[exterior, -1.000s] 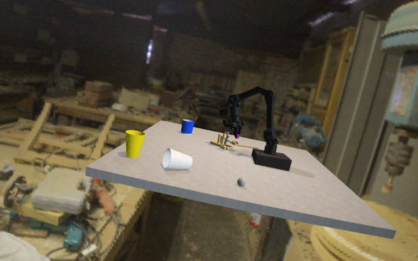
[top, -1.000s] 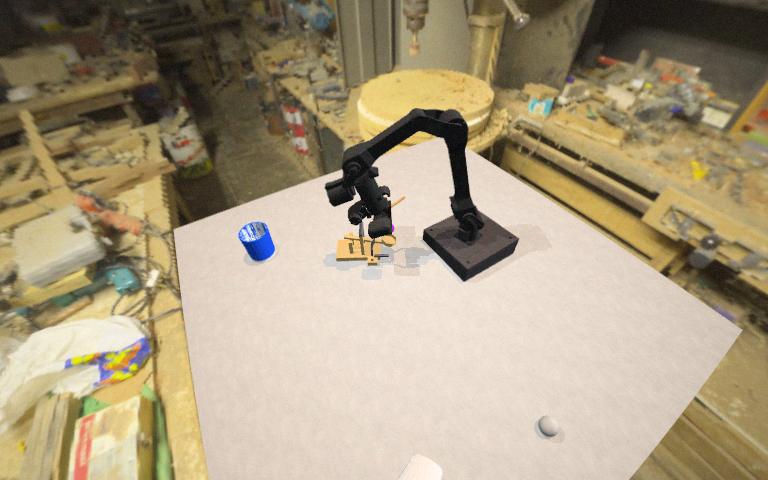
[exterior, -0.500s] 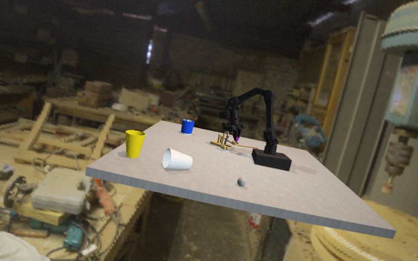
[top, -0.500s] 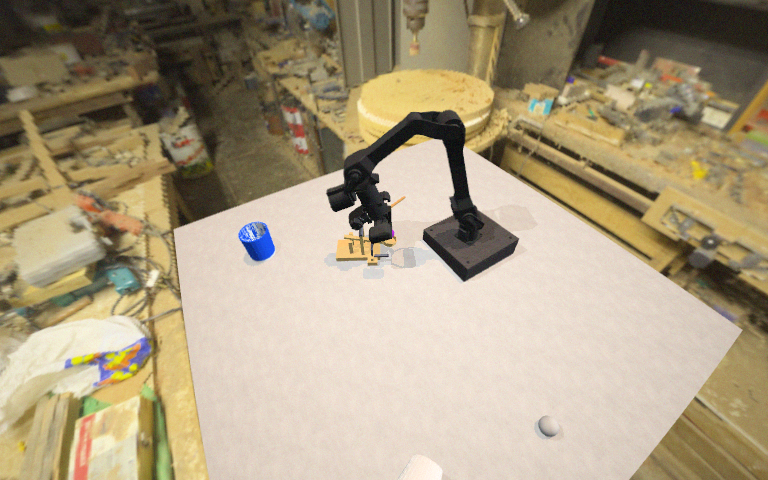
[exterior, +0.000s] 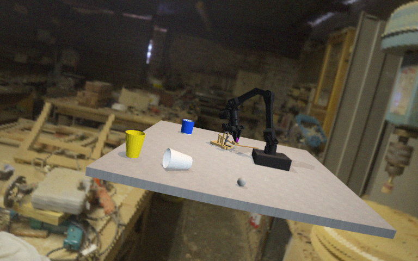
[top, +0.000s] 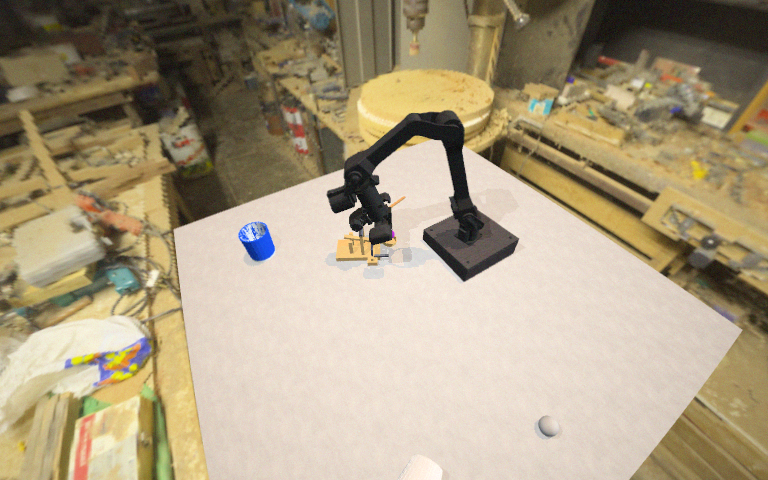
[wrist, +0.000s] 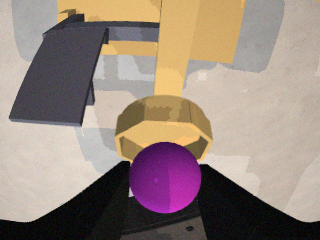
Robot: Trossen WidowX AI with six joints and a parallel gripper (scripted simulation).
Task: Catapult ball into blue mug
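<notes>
The magenta ball is 1 cm above my gripper tip. The rest, counted from my gripper tip: blue mug (33 cm ahead, 28 cm to the right, 4 cm below); then thin orange stick (14 cm behind, 16 cm to the right, 7 cm below); then wooden catapult (6 cm ahead, 2 cm to the right, 2 cm below).
</notes>
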